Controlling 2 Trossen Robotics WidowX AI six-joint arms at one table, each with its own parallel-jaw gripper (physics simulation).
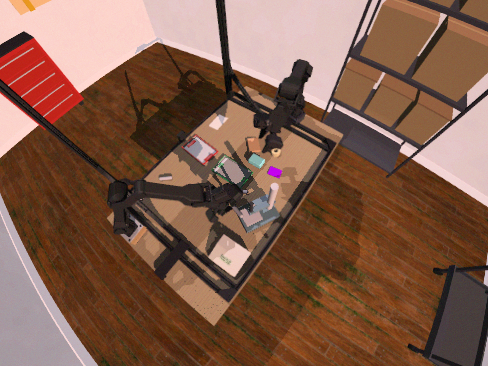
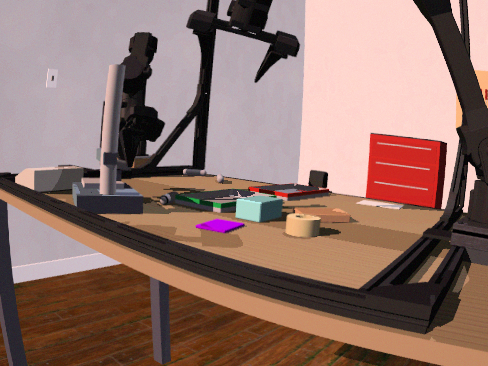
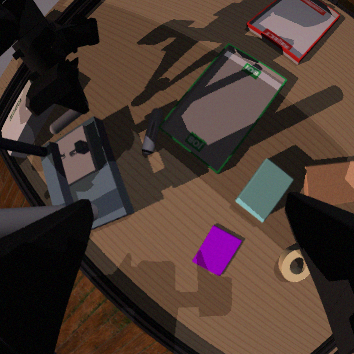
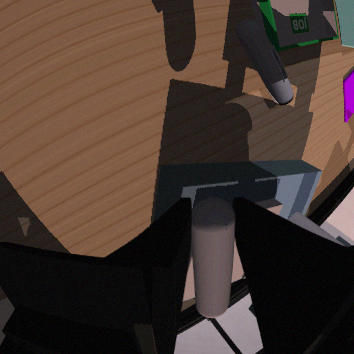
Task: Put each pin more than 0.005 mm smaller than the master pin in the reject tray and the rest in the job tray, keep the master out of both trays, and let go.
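Frame: origin at the left arm's base, x ahead, y left, z up, level; millimetres.
Where they show: left gripper, fingertip midpoint: [image 1: 261, 145] [image 2: 229, 74] [image 3: 190, 206]; right gripper, fingertip midpoint: [image 1: 234, 206] [image 2: 128, 169] [image 3: 85, 108] [image 4: 211, 206]; left arm's base at its link origin: [image 1: 294, 112]; right arm's base at its link origin: [image 1: 129, 228] [image 2: 135, 155].
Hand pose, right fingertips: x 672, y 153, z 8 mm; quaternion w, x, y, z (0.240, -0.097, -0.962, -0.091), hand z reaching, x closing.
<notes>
Things, the pixels of their top centre, and the offset from my right fingertips. "spot": a spot on its surface instead.
- grey round-ended pin at its top centre: [image 4: 229, 287] [image 3: 62, 114] [image 2: 115, 156] 8 mm ahead, 28 mm left, 25 mm up
- dark grey pin at its top centre: [image 4: 278, 65] [image 3: 149, 129] [image 2: 169, 192] 89 mm back, 46 mm right, 37 mm down
- green-rimmed job tray at its top centre: [image 3: 224, 100] [image 2: 227, 195] [image 1: 232, 171] 138 mm back, 156 mm right, 41 mm down
- red-rimmed reject tray at its top centre: [image 3: 298, 15] [image 2: 291, 188] [image 1: 199, 148] 114 mm back, 393 mm right, 41 mm down
- teal block at its top centre: [image 3: 265, 189] [image 2: 260, 198] [image 1: 256, 159] 268 mm back, 103 mm right, 25 mm down
- purple pad at its top centre: [image 2: 220, 224] [image 3: 216, 251] [image 4: 351, 95] [image 1: 274, 172] 289 mm back, 7 mm left, 53 mm down
- tape roll at its top centre: [image 2: 304, 216] [image 3: 297, 265] 386 mm back, 69 mm right, 32 mm down
- orange block at its top centre: [image 3: 333, 183] [image 2: 321, 210] [image 1: 253, 144] 340 mm back, 189 mm right, 42 mm down
- tall pale column at its top centre: [image 2: 117, 65] [image 1: 274, 186] 115 mm back, 111 mm left, 193 mm up
- white box at a spot on its surface: [image 1: 230, 255] spot: 165 mm ahead, 139 mm left, 11 mm down
My right gripper [image 4: 211, 206] [image 2: 131, 160] is shut on a grey round-ended pin [image 4: 212, 260] [image 3: 70, 121], beside the grey-blue gauge stand [image 3: 112, 192] [image 2: 107, 202] [image 1: 262, 217]; their gap is unclear. My left gripper [image 3: 190, 206] [image 2: 231, 80] is open and empty, high over the table. A dark grey pin [image 3: 151, 132] [image 4: 265, 62] [image 2: 167, 198] lies beside the green-rimmed job tray [image 3: 220, 105] [image 1: 232, 170]. Another pin [image 1: 165, 177] [image 2: 194, 172] lies farther off. No pin shows in the job tray or the red-rimmed reject tray [image 3: 275, 42] [image 1: 200, 149]. Which pin is the master, I cannot tell.
A teal block [image 3: 265, 190] [image 1: 256, 160], a purple pad [image 3: 218, 250], a tape roll [image 3: 292, 265] and an orange block [image 3: 327, 182] lie past the job tray. A tall pale column [image 2: 112, 130] rises from the gauge stand. A white box [image 1: 230, 255] stands near it.
</notes>
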